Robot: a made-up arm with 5 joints.
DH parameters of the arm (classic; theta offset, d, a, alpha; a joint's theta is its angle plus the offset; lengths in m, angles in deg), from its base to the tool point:
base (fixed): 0 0 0.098 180
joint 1: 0 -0.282 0.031 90
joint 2: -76.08 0 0.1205 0
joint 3: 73.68 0 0.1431 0
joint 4: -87.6 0.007 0 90
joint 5: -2.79 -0.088 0 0
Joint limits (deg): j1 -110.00..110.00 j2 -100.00..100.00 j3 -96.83..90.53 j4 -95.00..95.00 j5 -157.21..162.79
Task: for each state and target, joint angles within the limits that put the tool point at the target. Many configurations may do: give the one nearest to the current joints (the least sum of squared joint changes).
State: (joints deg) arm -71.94 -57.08 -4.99 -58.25 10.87
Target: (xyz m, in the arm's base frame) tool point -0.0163 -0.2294 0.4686
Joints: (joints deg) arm -65.08 -79.69 -49.22 -31.40 10.87
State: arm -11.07 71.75 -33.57 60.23 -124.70
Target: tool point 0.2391 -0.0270 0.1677
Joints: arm 13.63 54.79 4.01 95.00 -124.70
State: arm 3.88 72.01 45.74 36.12 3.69
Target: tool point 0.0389 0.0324 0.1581
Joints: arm 22.77 99.02 51.12 29.51 3.69
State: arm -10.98 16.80 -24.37 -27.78 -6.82
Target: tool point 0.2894 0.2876 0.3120
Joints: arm -55.19 35.74 -13.44 -22.75 -6.82
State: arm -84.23 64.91 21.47 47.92 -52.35
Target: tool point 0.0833 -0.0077 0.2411
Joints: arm -52.60 70.71 63.98 82.90 -52.35
